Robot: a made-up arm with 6 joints. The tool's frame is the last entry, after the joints. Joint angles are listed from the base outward. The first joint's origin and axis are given. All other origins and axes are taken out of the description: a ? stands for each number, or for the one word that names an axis. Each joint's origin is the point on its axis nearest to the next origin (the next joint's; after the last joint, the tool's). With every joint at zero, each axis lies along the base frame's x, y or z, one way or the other. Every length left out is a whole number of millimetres.
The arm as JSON. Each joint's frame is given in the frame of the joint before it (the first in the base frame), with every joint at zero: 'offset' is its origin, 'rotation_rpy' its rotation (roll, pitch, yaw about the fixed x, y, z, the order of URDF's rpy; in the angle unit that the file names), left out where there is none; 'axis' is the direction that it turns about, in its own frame. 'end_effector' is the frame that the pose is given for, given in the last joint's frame.
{
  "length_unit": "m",
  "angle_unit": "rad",
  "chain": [
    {
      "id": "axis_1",
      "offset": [
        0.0,
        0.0,
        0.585
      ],
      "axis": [
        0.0,
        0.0,
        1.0
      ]
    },
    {
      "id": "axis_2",
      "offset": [
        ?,
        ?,
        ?
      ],
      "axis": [
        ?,
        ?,
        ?
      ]
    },
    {
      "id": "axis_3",
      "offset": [
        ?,
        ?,
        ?
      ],
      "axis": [
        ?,
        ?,
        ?
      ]
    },
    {
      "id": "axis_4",
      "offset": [
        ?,
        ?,
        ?
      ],
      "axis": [
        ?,
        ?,
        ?
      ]
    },
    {
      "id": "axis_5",
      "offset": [
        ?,
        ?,
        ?
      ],
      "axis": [
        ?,
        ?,
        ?
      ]
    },
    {
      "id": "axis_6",
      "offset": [
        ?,
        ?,
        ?
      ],
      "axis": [
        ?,
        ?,
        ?
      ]
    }
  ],
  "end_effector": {
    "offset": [
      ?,
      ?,
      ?
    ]
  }
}
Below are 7 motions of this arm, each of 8 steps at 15 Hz.
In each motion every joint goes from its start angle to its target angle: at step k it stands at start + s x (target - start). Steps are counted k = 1, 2, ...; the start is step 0. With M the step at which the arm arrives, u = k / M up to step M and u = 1 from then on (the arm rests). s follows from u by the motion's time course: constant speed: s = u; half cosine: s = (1 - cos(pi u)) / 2; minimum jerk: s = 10 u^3 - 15 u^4 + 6 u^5.
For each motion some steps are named. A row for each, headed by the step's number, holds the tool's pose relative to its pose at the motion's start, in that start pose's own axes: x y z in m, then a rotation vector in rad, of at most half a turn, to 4 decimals.
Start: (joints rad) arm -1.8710 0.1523 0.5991 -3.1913 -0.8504 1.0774
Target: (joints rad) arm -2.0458 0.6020 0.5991 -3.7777 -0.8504 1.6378
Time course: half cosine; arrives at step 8
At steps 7, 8:
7: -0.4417 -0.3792 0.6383 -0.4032 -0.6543 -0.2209
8: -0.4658 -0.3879 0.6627 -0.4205 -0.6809 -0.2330

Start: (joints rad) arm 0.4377 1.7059 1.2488 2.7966 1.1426 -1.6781
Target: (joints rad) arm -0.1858 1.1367 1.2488 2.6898 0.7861 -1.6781
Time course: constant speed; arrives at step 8
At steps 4, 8:
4: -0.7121 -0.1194 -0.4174 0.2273 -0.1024 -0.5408
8: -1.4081 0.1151 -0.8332 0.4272 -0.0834 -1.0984

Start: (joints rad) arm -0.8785 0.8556 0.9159 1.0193 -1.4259 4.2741
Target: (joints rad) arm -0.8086 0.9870 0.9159 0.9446 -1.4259 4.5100
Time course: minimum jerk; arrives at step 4
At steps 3, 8:
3: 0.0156 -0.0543 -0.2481 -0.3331 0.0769 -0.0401
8: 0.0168 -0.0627 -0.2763 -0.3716 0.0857 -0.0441

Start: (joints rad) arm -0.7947 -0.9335 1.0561 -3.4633 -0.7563 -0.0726
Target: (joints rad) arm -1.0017 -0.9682 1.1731 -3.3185 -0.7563 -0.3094
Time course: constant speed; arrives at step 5
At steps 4, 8:
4: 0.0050 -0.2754 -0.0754 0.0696 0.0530 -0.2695
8: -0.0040 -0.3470 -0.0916 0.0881 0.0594 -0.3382

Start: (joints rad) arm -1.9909 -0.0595 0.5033 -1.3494 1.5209 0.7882
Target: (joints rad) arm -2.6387 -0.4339 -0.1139 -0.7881 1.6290 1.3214
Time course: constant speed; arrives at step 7
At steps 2, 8:
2: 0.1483 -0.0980 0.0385 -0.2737 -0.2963 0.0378
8: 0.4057 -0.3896 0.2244 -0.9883 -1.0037 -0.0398

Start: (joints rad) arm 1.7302 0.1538 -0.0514 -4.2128 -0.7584 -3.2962
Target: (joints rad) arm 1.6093 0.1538 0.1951 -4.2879 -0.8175 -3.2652
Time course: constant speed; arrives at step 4
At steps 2, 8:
2: 0.0686 0.1056 0.1317 0.0745 -0.1343 0.0463
8: 0.1150 0.2079 0.2744 0.1472 -0.2661 0.0954

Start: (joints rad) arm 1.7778 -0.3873 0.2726 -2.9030 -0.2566 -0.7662
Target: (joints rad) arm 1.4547 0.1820 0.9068 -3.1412 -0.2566 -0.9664
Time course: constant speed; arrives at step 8
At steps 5, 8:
5: 0.1715 0.2213 -0.0218 0.1047 0.1288 0.0988
8: 0.2240 0.3879 -0.0442 0.1642 0.2156 0.1384

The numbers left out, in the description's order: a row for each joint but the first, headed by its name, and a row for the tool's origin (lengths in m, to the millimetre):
axis_2: xyz 0.132 0.0 0.0, axis 0.0 1.0 0.0
axis_3: xyz 0.0 0.0 0.71, axis 0.0 -1.0 0.0
axis_4: xyz 1.149 0.0 0.212, axis -1.0 0.0 0.0
axis_5: xyz 0.0 0.0 0.0, axis 0.0 -1.0 0.0
axis_6: xyz 0.131 0.0 0.0, axis -1.0 0.0 0.0
tool: xyz 0.0 0.0 0.0

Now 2 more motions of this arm.
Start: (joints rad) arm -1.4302 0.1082 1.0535 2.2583 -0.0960 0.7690
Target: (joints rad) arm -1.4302 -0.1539 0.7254 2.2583 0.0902 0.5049
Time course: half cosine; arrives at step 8
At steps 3, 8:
3: -0.0250 -0.0061 -0.0188 0.0804 -0.0630 -0.0351
8: -0.0993 -0.0174 -0.0521 0.2627 -0.2143 -0.0948

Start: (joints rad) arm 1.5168 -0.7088 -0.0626 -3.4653 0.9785 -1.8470
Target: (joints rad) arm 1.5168 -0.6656 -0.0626 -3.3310 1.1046 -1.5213
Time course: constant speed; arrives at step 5
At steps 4, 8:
4: 0.0461 0.0045 -0.0276 -0.3075 0.1158 0.1191
8: 0.0570 0.0056 -0.0347 -0.3829 0.1406 0.1538

